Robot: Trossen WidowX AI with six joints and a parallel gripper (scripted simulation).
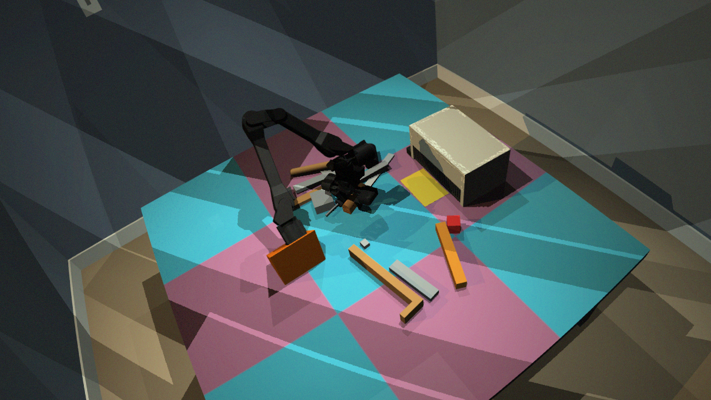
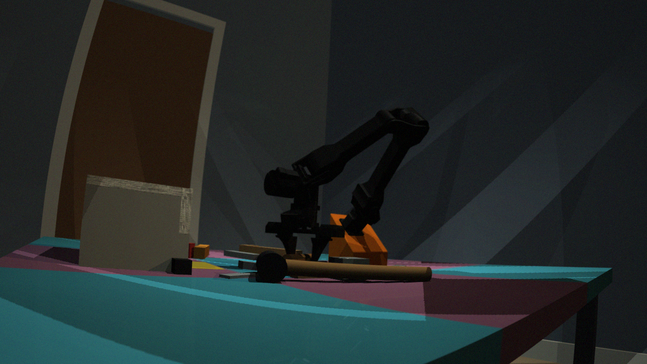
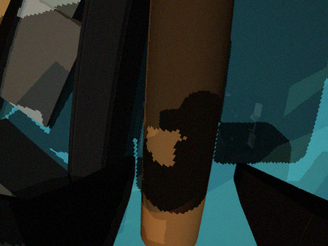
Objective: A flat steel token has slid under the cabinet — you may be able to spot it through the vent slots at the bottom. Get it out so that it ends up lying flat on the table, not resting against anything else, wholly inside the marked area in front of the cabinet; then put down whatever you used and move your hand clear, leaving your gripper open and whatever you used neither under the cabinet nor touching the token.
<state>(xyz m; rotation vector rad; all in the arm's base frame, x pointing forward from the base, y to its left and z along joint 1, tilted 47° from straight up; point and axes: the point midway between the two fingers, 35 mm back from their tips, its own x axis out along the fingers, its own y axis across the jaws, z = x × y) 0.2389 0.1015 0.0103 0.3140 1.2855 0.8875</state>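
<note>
Right now the screwdriver is 4 cm to the left of my gripper tip and 3 cm behind it. The rest, counted from my gripper tip: long wooden stick 14 cm to the left, 4 cm behind; small grey cube 15 cm to the right, 6 cm behind; grey block 8 cm to the left, 7 cm behind, 1 cm above.
</note>
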